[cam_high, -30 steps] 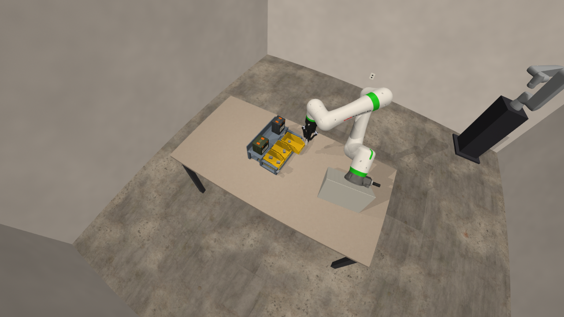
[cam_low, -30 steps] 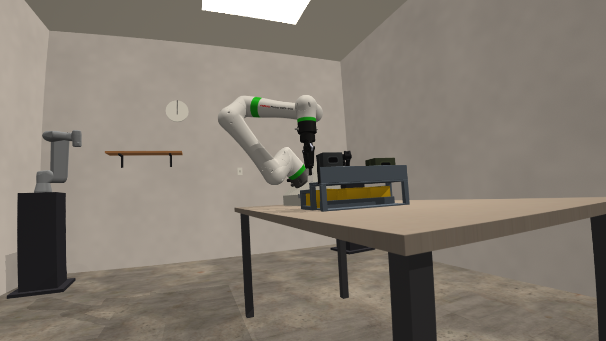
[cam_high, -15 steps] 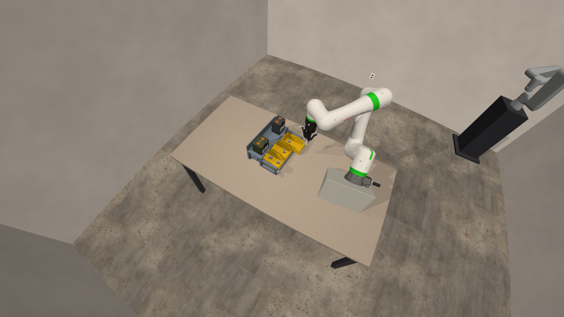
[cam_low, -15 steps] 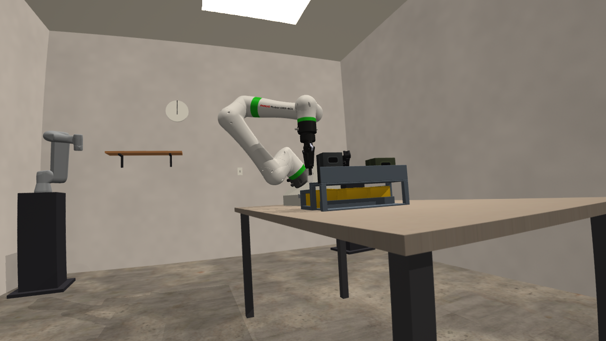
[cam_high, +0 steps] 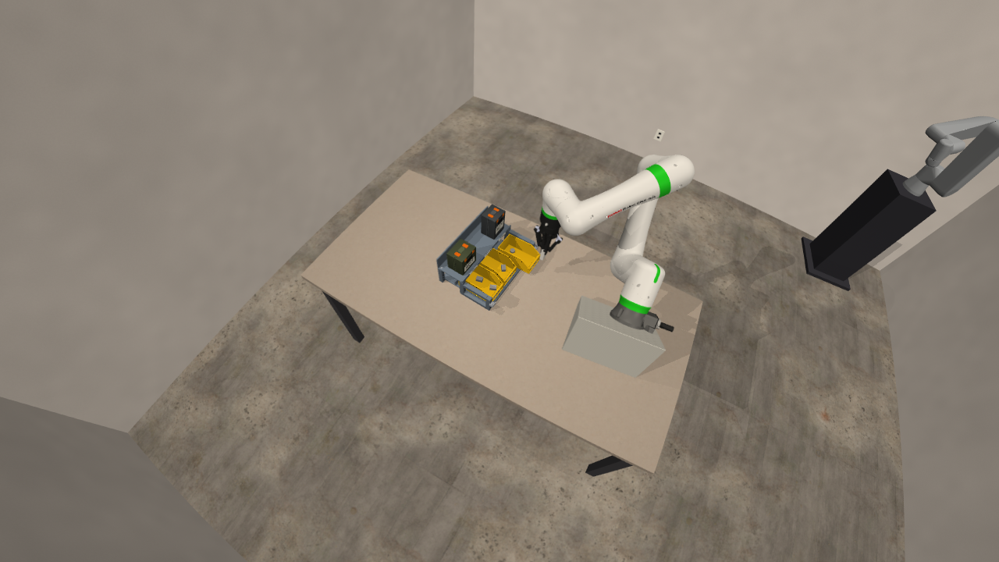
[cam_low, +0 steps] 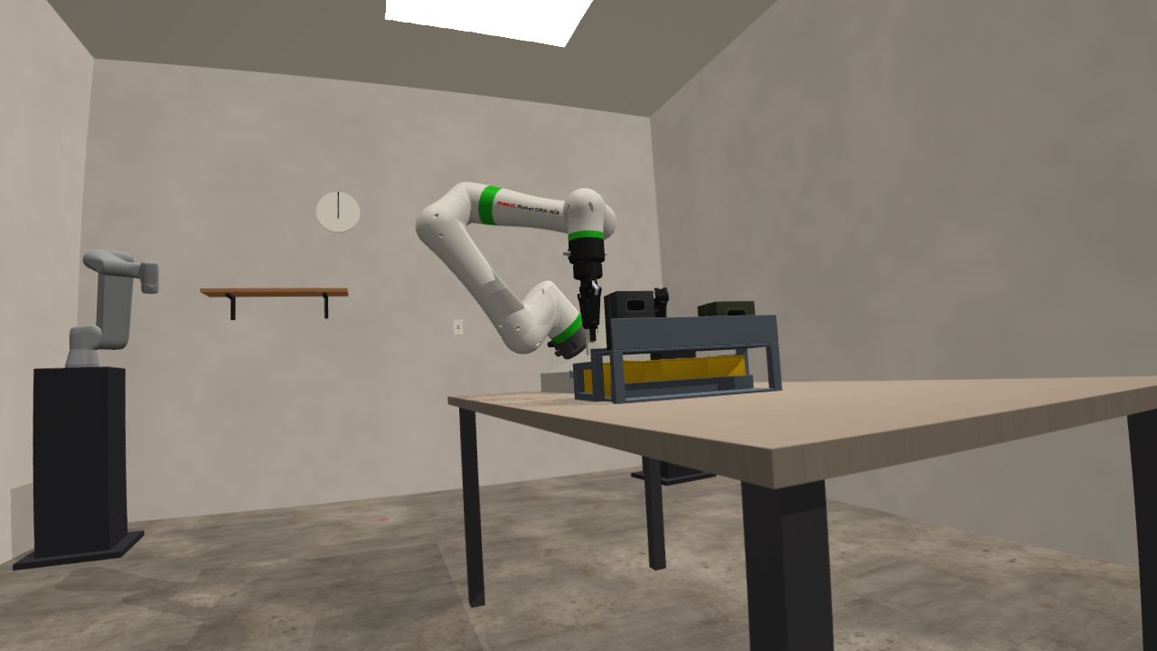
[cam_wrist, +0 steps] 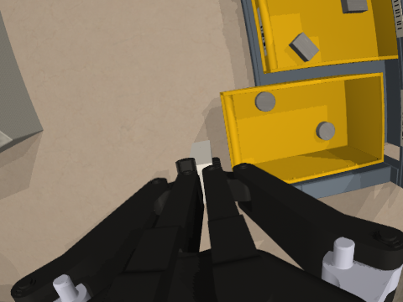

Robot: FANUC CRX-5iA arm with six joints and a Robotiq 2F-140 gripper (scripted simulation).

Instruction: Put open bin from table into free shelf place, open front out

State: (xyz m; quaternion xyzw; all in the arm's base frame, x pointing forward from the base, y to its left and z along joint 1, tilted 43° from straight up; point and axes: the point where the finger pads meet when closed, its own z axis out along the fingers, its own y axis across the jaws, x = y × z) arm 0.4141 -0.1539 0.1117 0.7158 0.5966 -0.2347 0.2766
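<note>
The shelf lip lies 130 mm below my hand, 100 mm to the left of it and 100 mm ahead of it. Round my hand: grey shelf floor (230 mm ahead, 140 mm below, 70 mm to the left).
</note>
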